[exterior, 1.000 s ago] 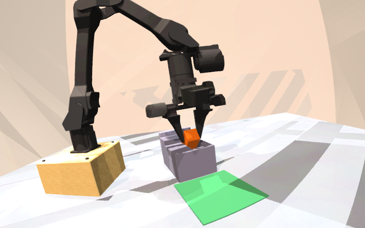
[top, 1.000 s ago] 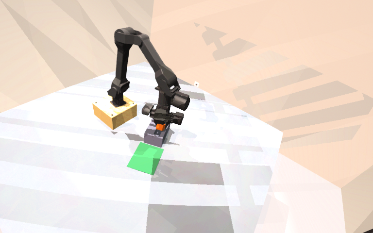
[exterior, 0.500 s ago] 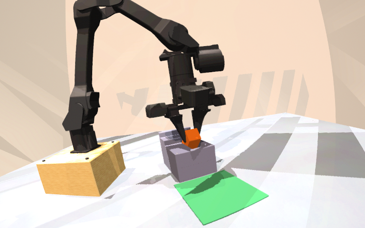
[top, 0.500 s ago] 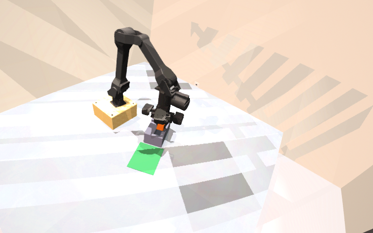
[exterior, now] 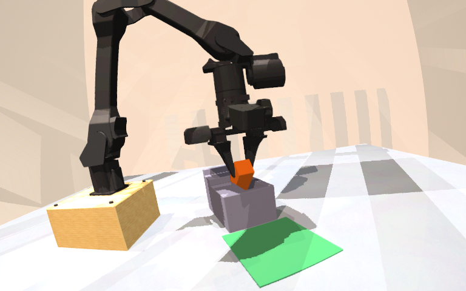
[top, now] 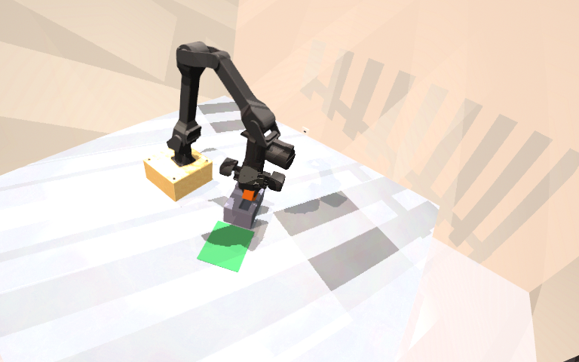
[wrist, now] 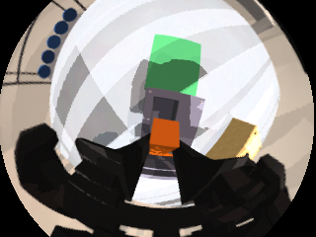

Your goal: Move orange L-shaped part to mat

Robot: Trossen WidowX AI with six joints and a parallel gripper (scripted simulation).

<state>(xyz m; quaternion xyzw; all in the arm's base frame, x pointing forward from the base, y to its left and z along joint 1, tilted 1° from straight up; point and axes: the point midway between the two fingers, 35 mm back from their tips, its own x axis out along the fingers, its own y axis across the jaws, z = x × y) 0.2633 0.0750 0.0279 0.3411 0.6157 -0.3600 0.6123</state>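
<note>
Right now the green mat is 130 mm to the right of my gripper tip, 90 mm below it and 60 mm ahead of it. Also, from my gripper tip: orange L-shaped part 30 mm below, 30 mm behind, 20 mm to the left.
</note>
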